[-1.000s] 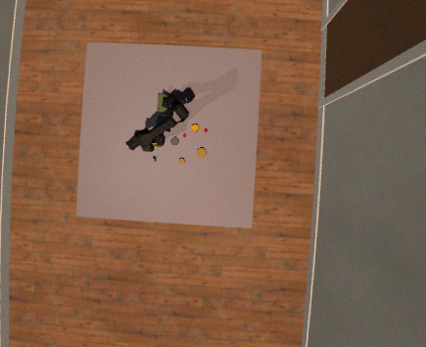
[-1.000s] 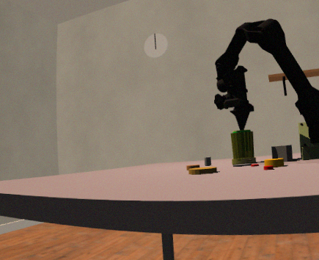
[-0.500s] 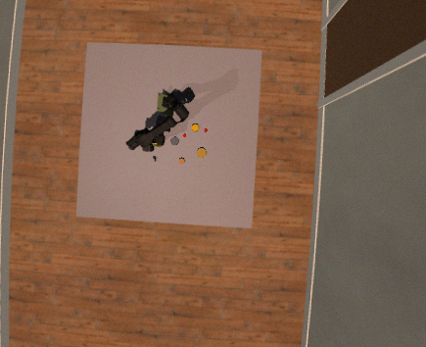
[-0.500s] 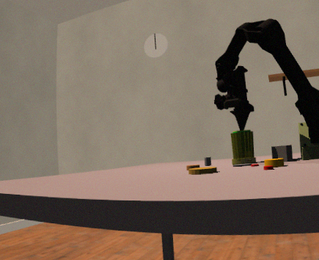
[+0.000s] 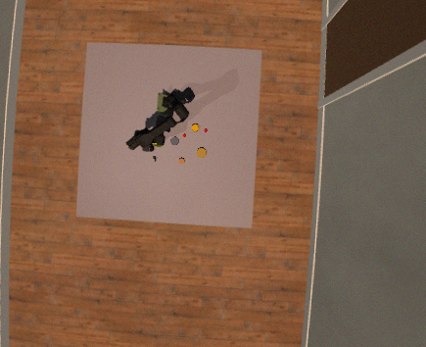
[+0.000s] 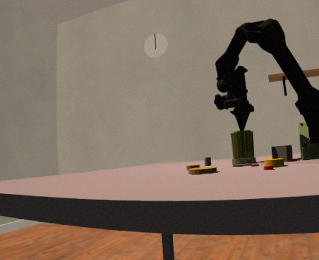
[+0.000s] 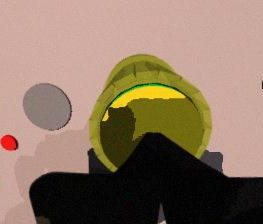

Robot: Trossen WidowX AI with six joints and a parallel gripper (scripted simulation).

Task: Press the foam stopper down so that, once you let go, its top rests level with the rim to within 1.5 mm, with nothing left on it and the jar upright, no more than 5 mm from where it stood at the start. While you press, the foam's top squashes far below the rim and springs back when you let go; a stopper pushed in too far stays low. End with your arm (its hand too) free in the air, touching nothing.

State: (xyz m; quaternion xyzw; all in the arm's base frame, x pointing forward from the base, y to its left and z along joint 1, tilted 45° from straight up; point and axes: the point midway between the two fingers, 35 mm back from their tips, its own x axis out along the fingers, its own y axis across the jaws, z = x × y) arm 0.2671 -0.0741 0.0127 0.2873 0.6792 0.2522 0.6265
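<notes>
Now: hand 5 cm above the foam stopper. From my hand the other things lie so: grey block: 14 cm behind, 6 cm to the left, 12 cm below; then grey disc: 2 cm behind, 12 cm to the left, 15 cm below; then small grey cylinder: 14 cm ahead, 1 cm to the right, 13 cm below.
</notes>
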